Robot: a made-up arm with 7 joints.
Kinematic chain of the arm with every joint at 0, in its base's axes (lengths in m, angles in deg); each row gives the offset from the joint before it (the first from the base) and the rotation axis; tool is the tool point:
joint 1: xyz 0 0 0.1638 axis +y
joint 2: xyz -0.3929 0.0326 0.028 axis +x
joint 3: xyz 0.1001 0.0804 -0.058 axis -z
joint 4: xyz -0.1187 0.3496 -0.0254 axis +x
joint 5: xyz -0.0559 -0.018 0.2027 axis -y
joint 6: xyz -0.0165 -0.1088 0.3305 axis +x
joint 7: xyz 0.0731 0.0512 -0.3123 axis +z
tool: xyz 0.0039 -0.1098 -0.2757
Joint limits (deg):
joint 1: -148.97..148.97
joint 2: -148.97..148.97
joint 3: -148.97..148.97
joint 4: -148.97..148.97
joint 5: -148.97..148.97
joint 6: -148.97..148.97
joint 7: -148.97..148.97
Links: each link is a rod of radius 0.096 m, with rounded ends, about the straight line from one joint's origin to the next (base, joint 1, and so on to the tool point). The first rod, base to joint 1, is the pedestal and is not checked.
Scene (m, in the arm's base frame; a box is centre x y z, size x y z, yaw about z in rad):
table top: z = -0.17
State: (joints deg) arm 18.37 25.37 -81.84 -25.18 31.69 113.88 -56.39
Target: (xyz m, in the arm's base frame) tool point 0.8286 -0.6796 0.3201
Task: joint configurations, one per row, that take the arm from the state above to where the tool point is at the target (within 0.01 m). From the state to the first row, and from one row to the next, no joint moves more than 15 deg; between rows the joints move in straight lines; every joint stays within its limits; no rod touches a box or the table.
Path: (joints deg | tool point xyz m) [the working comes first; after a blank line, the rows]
Joints at the target: 86.94 -3.76 -135.30 3.66 38.21 148.97 -64.03
Straight joint move there: clear.

1: 32.08 19.54 -92.53 -19.41 32.99 120.90 -57.92 | -0.8748 -0.5947 1.0536
2: 45.80 13.72 -103.23 -13.64 34.30 127.92 -59.45 | -0.3974 -0.7724 1.1629
3: 59.51 7.89 -113.92 -7.88 35.60 134.93 -60.97 | 0.1220 -0.8544 1.0689
4: 73.22 2.06 -124.61 -2.11 36.91 141.95 -62.50 | 0.5672 -0.8236 0.7672
5: 86.94 -3.76 -135.30 3.66 38.21 148.97 -64.03 | 0.8286 -0.6796 0.3201

